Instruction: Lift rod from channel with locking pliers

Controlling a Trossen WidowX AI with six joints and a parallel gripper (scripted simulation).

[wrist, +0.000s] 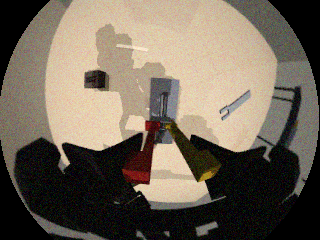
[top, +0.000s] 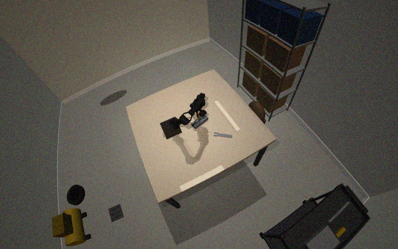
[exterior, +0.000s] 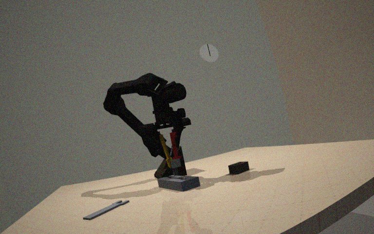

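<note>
Right now my gripper tip is 20 mm to the left of the yellow handle. Also, from my gripper tip: grey channel block 120 mm below; dark holster 230 mm to the left, 130 mm below, 50 mm ahead; flat grey forked bar 250 mm to the right, 140 mm below, 100 mm ahead.
</note>
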